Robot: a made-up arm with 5 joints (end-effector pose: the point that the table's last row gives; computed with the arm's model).
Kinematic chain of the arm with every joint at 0, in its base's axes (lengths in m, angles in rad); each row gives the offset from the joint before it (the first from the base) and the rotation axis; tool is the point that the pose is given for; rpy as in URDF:
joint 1: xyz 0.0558 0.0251 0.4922 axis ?
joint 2: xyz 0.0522 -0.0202 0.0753 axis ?
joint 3: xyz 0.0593 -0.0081 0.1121 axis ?
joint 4: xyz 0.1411 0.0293 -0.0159 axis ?
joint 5: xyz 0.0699 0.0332 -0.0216 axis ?
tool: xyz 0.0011 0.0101 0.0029 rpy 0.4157 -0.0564 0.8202
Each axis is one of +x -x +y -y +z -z.
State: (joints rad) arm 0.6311 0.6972 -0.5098 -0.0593 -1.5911
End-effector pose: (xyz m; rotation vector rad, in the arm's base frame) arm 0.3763 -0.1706 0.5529 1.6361 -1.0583 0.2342
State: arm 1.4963 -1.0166 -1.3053 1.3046 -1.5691
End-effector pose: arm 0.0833 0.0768 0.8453 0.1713 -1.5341 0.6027
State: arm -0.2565 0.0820 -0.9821 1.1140 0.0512
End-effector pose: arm 0.3211 0.1406 0.7412 0.4147 0.4012 1.0238
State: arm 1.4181 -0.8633 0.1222 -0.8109 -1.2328
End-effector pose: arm 0.1104 -0.1009 0.8397 -0.4105 -1.2848 0.7804
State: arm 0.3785 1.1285 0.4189 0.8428 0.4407
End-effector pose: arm 0.1638 0.0301 0.3890 1.4091 2.2697 0.2654
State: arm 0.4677 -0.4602 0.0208 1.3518 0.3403
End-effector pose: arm 0.2686 -0.0323 0.6701 0.6851 0.9611 0.2858
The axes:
joint 1: -z
joint 2: +y
joint 3: +y
joint 4: +y
joint 5: -x

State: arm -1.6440 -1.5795 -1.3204 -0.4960 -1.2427
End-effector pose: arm 0.0406 -0.2418 0.6679 -0.2928 1.6368 -0.5488
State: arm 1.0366 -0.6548 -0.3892 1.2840 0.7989
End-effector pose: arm 0.1838 -0.1063 0.7636 0.1011 0.6785 -0.2443
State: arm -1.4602 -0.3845 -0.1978 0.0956 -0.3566
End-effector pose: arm 0.0423 0.2899 0.7776 0.8802 0.0112 2.3899
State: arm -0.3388 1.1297 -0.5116 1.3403 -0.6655
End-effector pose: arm 0.2741 0.1448 0.4062 1.1586 1.6706 -0.2262
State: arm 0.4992 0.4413 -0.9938 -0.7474 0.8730
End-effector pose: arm 0.3640 -0.0941 0.7651 -0.9222 -0.5628 -0.1396
